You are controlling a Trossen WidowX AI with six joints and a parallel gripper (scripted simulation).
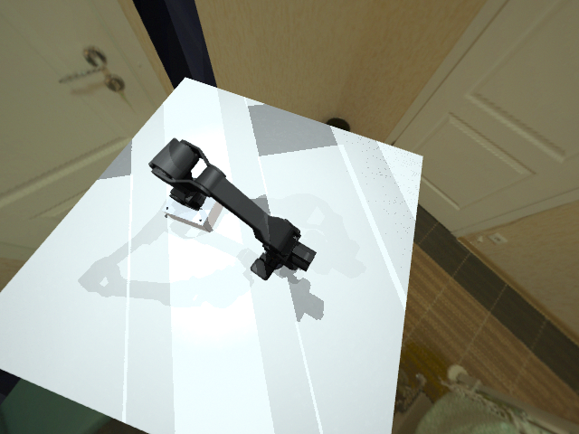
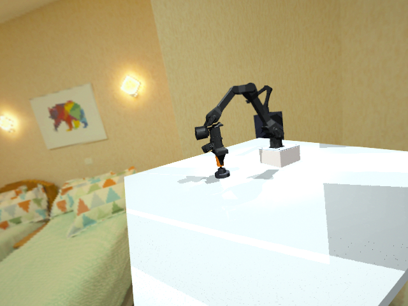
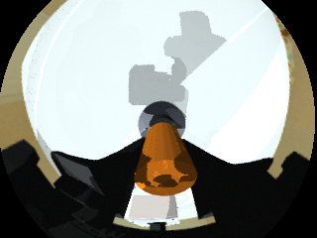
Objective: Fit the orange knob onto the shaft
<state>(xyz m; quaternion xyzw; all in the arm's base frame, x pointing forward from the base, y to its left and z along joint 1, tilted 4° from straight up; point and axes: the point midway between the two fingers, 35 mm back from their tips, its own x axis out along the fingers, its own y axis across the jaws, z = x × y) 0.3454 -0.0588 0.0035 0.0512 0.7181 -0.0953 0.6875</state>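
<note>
The orange knob lies 20 mm above my gripper tip. The rest, counted from my gripper tip: dark round pedestal: 40 mm below.
</note>
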